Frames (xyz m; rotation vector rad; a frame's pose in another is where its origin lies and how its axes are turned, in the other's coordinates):
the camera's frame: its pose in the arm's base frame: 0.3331 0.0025 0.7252 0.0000 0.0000 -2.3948
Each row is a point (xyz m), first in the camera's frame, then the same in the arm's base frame.
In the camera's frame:
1: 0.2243 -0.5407 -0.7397
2: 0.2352 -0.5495 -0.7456
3: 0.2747 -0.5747 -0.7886
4: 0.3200 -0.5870 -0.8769
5: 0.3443 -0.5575 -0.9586
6: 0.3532 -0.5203 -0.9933
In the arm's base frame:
1: -0.1988 0.2469 -0.0145
2: -0.2128 0.2460 -0.0204
3: -0.2589 0.2377 -0.0634
4: -0.3005 0.2159 -0.1517
5: -0.2983 0.1778 -0.2334
6: -0.2795 0.1444 -0.2681

